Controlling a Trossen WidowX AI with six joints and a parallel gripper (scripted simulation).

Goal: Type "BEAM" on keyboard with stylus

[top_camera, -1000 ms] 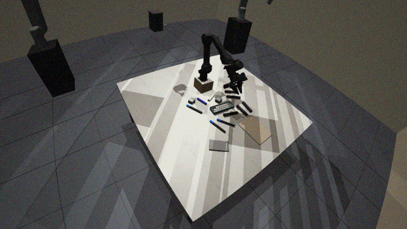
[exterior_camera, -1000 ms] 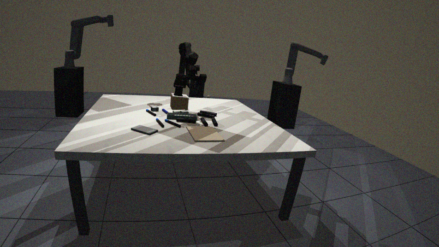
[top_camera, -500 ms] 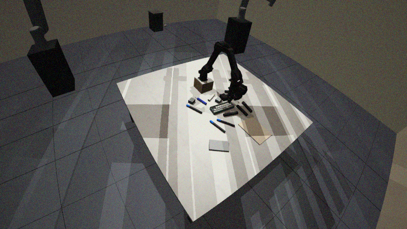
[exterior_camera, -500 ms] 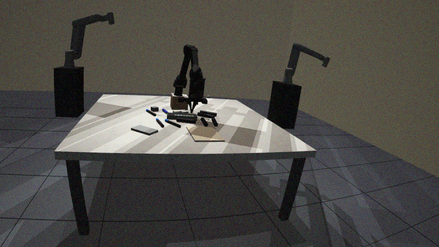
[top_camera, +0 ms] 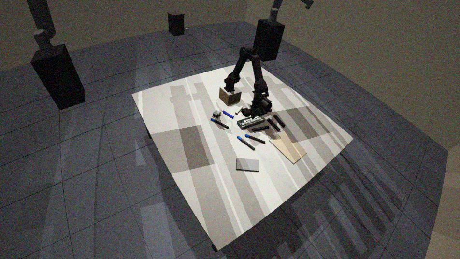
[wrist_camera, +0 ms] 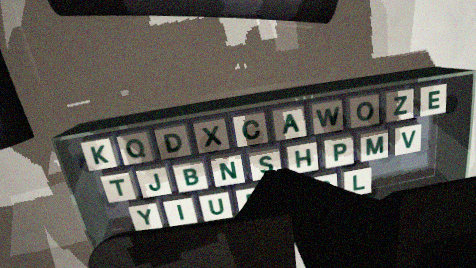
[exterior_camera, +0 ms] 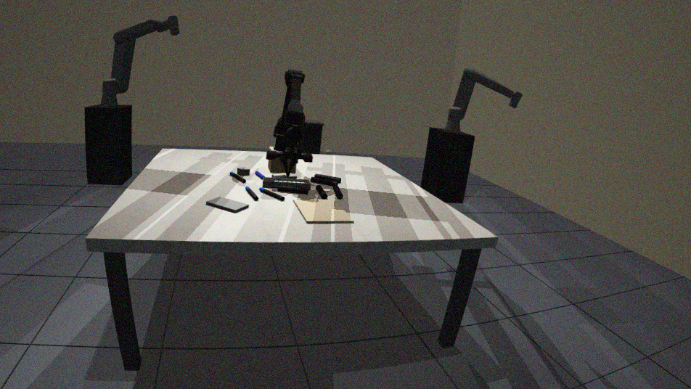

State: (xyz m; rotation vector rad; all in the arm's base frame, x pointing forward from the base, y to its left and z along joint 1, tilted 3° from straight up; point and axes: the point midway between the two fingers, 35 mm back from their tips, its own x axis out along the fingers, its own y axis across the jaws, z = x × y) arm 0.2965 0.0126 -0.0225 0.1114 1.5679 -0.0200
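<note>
My gripper tip is 170 mm past the stylus, 120 mm to the left of it and 30 mm above it. Round my gripper tip: stylus tip (200 mm behind, 130 mm to the right, 30 mm below); tan pad (290 mm ahead, 90 mm to the left, 40 mm below); grey cube (180 mm behind, 180 mm to the right, 30 mm below).
</note>
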